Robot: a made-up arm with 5 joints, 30 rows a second.
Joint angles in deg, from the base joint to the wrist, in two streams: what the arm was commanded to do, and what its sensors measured. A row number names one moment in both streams.
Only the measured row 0 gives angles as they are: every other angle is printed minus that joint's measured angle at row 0.
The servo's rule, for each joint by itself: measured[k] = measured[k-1] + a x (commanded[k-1-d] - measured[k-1]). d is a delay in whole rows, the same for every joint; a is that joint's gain. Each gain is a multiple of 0.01, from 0.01 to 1. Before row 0 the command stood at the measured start. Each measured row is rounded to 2 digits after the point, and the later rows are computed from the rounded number. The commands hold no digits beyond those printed.
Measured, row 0:
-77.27, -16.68, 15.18, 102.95, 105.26
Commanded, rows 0 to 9:
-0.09, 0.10, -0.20, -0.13, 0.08
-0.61, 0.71, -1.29, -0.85, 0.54
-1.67, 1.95, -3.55, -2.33, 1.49
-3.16, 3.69, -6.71, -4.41, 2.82
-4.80, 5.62, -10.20, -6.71, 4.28
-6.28, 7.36, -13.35, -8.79, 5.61
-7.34, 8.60, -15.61, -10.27, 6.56
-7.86, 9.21, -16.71, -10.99, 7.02
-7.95, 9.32, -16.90, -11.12, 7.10
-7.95, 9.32, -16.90, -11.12, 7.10
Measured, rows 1 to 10:
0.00, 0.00, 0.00, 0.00, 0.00
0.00, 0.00, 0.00, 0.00, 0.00
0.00, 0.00, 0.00, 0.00, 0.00
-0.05, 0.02, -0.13, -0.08, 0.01
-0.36, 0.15, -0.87, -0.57, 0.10
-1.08, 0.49, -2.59, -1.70, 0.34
-2.22, 1.10, -5.23, -3.43, 0.76
-3.64, 1.96, -8.41, -5.53, 1.36
-5.09, 2.99, -11.57, -7.62, 2.08
-6.33, 4.06, -14.16, -9.32, 2.84
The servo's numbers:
d 3
a 0.55 0.19 0.64 0.64 0.17

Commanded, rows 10 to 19:
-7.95, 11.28, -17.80, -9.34, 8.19
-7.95, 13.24, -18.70, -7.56, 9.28
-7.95, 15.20, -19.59, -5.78, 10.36
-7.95, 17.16, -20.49, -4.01, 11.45
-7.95, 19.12, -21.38, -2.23, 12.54
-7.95, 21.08, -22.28, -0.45, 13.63
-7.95, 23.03, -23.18, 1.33, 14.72
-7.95, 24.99, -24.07, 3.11, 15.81
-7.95, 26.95, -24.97, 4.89, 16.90
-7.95, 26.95, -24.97, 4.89, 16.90
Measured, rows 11 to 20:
-7.17, 5.04, -15.79, -10.39, 3.55
-7.60, 5.85, -16.50, -10.86, 4.15
-7.79, 6.51, -16.76, -11.03, 4.65
-7.88, 7.42, -17.43, -9.95, 5.25
-7.92, 8.53, -18.24, -8.42, 5.94
-7.94, 9.80, -19.10, -6.73, 6.69
-7.95, 11.20, -19.99, -4.99, 7.50
-7.95, 12.70, -20.88, -3.22, 8.36
-7.95, 14.29, -21.78, -1.45, 9.26
-7.95, 15.95, -22.68, 0.33, 10.19

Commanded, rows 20 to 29:
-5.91, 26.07, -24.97, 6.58, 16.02
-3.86, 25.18, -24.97, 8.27, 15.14
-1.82, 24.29, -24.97, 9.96, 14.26
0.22, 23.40, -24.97, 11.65, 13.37
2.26, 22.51, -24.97, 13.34, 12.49
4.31, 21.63, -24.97, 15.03, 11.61
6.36, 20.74, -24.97, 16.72, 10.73
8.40, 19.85, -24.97, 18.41, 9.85
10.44, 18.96, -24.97, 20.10, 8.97
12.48, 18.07, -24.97, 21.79, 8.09
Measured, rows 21 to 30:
-7.95, 17.67, -23.57, 2.11, 11.15
-7.95, 19.43, -24.47, 3.89, 12.13
-7.95, 20.86, -24.79, 4.53, 12.94
-6.83, 21.85, -24.91, 5.84, 13.46
-5.20, 22.48, -24.95, 7.40, 13.75
-3.34, 22.82, -24.96, 9.04, 13.84
-1.38, 22.93, -24.97, 10.71, 13.76
0.62, 22.85, -24.97, 12.39, 13.54
2.65, 22.62, -24.97, 14.08, 13.21
4.69, 22.26, -24.97, 15.77, 12.79

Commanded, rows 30 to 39:
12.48, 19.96, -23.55, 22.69, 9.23
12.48, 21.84, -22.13, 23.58, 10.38
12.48, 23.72, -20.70, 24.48, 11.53
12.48, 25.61, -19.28, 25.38, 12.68
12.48, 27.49, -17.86, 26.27, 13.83
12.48, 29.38, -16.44, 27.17, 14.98
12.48, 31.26, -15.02, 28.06, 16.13
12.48, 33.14, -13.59, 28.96, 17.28
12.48, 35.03, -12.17, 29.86, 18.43
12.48, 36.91, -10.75, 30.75, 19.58
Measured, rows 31 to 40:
6.73, 21.80, -24.97, 17.46, 12.29
8.77, 21.26, -24.97, 19.15, 11.73
10.81, 20.65, -24.97, 20.84, 11.11
11.73, 20.52, -24.06, 22.02, 10.79
12.14, 20.77, -22.82, 23.02, 10.72
12.33, 21.33, -21.46, 23.95, 10.86
12.41, 22.14, -20.06, 24.87, 11.17
12.45, 23.16, -18.65, 25.77, 11.62
12.47, 24.34, -17.24, 26.67, 12.19
12.48, 25.65, -15.82, 27.56, 12.86

